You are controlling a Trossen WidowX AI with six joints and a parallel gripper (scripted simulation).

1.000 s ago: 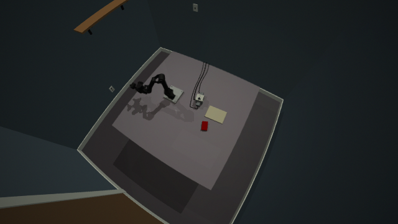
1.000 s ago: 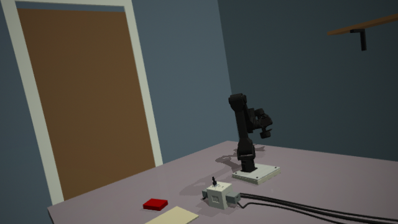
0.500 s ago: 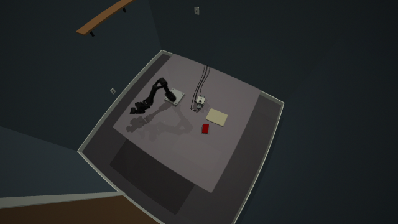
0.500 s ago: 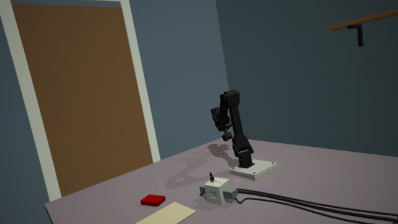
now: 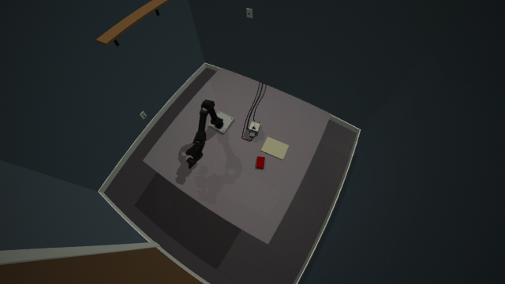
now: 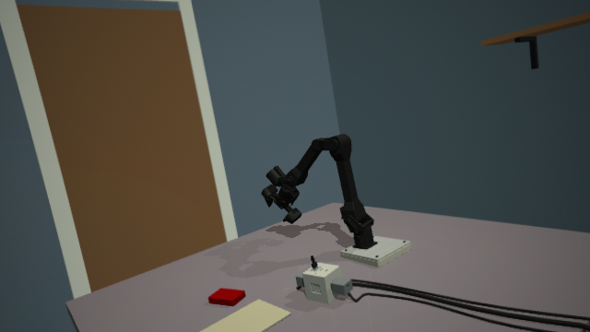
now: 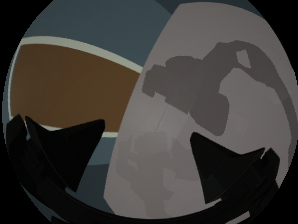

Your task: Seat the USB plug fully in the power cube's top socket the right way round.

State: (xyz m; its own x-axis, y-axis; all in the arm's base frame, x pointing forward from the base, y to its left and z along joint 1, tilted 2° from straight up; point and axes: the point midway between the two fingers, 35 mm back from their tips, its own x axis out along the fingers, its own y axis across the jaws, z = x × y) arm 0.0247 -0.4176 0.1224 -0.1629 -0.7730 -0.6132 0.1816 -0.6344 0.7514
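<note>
The USB plug is 29 cm ahead of my gripper tip, 52 cm to the left of it and 1 cm below it. Also, from my gripper tip: red block: 46 cm ahead, 29 cm to the left, 10 cm below; then flat beige pad: 51 cm ahead, 46 cm to the left, 10 cm below.
</note>
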